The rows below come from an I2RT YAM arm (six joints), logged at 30 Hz.
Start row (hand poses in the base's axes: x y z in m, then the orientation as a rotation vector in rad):
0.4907, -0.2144, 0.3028, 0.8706, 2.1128, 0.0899
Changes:
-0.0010, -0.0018, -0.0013, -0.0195, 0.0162, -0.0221
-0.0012, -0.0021, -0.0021, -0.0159, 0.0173, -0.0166
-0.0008, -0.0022, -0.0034, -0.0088, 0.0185, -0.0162
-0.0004, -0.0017, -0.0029, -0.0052, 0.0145, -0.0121
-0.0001, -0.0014, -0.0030, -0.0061, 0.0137, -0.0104
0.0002, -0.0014, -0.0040, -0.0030, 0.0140, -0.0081
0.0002, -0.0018, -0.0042, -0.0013, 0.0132, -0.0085
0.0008, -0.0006, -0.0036, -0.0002, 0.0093, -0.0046
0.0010, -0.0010, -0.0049, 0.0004, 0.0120, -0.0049
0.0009, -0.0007, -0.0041, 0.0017, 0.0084, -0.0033
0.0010, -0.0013, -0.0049, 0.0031, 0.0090, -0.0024
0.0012, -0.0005, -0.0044, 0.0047, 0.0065, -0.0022
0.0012, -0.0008, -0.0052, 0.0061, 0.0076, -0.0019
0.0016, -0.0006, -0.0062, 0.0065, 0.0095, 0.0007
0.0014, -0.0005, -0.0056, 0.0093, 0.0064, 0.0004
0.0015, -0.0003, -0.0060, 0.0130, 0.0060, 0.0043
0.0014, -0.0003, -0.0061, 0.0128, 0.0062, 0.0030
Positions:
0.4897, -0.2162, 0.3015, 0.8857, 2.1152, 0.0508
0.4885, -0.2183, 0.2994, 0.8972, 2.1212, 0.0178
0.4877, -0.2205, 0.2960, 0.9126, 2.1294, -0.0082
0.4873, -0.2222, 0.2931, 0.9250, 2.1363, -0.0265
0.4872, -0.2236, 0.2901, 0.9349, 2.1429, -0.0447
0.4874, -0.2250, 0.2861, 0.9441, 2.1514, -0.0586
0.4876, -0.2268, 0.2819, 0.9546, 2.1593, -0.0706
0.4884, -0.2274, 0.2783, 0.9609, 2.1656, -0.0776
0.4894, -0.2284, 0.2734, 0.9683, 2.1744, -0.0855
0.4903, -0.2291, 0.2693, 0.9741, 2.1809, -0.0895
0.4913, -0.2304, 0.2644, 0.9798, 2.1887, -0.0918
0.4925, -0.2309, 0.2600, 0.9858, 2.1947, -0.0910
0.4937, -0.2317, 0.2548, 0.9925, 2.2022, -0.0891
0.4953, -0.2323, 0.2486, 0.9968, 2.2128, -0.0866
0.4967, -0.2328, 0.2430, 1.0025, 2.2211, -0.0795
0.4982, -0.2331, 0.2370, 1.0057, 2.2318, -0.0663
0.4996, -0.2334, 0.2309, 1.0103, 2.2420, -0.0539

